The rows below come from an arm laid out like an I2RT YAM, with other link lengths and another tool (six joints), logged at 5 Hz.
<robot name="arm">
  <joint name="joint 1" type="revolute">
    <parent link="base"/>
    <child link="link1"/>
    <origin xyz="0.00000 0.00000 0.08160" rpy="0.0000 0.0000 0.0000"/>
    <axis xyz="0 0 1"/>
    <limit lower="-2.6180" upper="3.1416"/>
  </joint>
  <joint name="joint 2" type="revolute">
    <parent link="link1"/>
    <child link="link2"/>
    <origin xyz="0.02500 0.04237 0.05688" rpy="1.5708 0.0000 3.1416"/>
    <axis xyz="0 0 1"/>
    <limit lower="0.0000" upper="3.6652"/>
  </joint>
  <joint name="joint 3" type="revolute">
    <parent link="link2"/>
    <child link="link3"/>
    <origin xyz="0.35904 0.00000 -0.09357" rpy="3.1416 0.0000 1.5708"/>
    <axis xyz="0 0 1"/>
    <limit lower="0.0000" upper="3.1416"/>
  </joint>
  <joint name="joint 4" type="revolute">
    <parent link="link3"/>
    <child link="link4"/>
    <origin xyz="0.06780 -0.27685 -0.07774" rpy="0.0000 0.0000 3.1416"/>
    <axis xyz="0 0 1"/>
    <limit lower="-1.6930" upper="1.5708"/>
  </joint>
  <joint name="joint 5" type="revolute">
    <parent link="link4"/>
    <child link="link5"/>
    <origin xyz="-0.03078 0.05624 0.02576" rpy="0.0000 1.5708 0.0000"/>
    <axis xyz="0 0 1"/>
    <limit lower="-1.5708" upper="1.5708"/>
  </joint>
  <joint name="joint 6" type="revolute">
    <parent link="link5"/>
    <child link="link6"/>
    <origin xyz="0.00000 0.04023 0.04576" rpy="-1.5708 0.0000 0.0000"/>
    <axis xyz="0 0 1"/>
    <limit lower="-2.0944" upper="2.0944"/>
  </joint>
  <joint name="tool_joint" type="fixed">
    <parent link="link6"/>
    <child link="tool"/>
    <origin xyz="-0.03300 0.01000 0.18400" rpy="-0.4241 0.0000 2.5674"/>
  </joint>
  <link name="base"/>
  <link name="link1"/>
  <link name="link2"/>
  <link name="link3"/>
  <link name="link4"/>
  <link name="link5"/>
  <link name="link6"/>
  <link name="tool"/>
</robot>
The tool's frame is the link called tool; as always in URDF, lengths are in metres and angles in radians.
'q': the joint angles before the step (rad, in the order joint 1, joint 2, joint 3, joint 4, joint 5, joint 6). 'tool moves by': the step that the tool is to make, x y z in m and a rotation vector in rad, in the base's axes. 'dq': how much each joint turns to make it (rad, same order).
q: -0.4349 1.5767 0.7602 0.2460 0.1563 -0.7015
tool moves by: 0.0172 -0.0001 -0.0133 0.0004 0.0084 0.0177
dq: 0.0122 0.0645 0.0188 0.0388 -0.0029 -0.0057
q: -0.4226 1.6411 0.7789 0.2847 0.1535 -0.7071
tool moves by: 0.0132 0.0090 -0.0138 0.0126 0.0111 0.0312
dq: 0.0205 0.0428 0.0060 0.0216 -0.0129 0.0000
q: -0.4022 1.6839 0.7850 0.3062 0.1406 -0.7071
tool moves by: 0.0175 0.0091 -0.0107 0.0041 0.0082 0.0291
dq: 0.0275 0.0492 0.0219 0.0182 -0.0017 -0.0003
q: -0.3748 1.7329 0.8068 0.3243 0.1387 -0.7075
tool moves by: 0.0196 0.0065 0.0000 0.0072 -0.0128 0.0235
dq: 0.0209 0.0367 0.0401 0.0050 -0.0085 0.0079
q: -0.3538 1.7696 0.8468 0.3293 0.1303 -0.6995
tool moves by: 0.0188 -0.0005 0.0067 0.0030 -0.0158 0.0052
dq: 0.0113 0.0308 0.0585 -0.0153 0.0005 0.0103
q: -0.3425 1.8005 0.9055 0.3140 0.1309 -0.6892
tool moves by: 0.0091 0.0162 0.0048 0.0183 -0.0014 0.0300
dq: 0.0283 -0.0057 0.0220 -0.0340 -0.0112 0.0140
